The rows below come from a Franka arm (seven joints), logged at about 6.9 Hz.
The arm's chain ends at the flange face. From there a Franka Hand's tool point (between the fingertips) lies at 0.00 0.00 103.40 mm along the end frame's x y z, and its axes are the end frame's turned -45 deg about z.
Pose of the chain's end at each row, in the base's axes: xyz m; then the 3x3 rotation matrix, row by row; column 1 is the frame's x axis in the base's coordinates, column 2 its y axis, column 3 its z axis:
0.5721, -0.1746, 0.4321; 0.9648, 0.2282, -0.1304; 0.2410, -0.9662, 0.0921; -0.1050, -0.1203, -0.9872
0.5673, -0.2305, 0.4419; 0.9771, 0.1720, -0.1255; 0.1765, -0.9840, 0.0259; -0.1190, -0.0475, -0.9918
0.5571, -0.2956, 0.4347; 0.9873, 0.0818, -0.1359; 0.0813, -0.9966, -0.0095; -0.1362, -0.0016, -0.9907
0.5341, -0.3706, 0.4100; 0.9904, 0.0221, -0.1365; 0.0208, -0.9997, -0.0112; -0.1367, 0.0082, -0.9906
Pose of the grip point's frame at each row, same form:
0.5586, -0.1651, 0.3300; 0.5209, 0.8436, -0.1304; 0.8536, -0.5128, 0.0921; 0.0108, -0.1593, -0.9872
0.5543, -0.2278, 0.3393; 0.5693, 0.8125, -0.1255; 0.8206, -0.5710, 0.0259; -0.0506, -0.1177, -0.9918
0.5430, -0.2966, 0.3323; 0.6403, 0.7560, -0.1359; 0.7622, -0.6472, -0.0095; -0.0952, -0.0974, -0.9907
0.5200, -0.3718, 0.3076; 0.6847, 0.7159, -0.1365; 0.7216, -0.6922, -0.0112; -0.1025, -0.0909, -0.9906

